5 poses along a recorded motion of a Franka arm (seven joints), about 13 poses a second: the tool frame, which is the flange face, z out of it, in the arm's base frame.
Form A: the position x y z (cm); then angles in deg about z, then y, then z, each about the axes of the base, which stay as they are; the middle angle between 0 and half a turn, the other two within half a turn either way.
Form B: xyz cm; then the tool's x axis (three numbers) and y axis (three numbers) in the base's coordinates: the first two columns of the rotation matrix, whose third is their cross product. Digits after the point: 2 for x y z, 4 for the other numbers.
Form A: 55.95 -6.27 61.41 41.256 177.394 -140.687
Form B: 55.95 -6.27 61.41 0.9988 -0.0344 -0.0342 -0.0334 -0.9990 0.0300
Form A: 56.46 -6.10 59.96 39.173 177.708 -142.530
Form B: 56.46 -6.10 59.96 0.9991 -0.0301 -0.0310 -0.0293 -0.9993 0.0253
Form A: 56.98 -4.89 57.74 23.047 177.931 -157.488
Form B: 56.98 -4.89 57.74 0.9994 -0.0096 -0.0332 -0.0091 -0.9999 0.0141
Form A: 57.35 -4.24 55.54 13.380 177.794 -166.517
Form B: 57.35 -4.24 55.54 0.9993 0.0016 -0.0374 0.0020 -1.0000 0.0089
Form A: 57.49 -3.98 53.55 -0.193 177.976 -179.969
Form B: 57.49 -3.98 53.55 0.9994 0.0039 -0.0353 0.0039 -1.0000 -0.0001
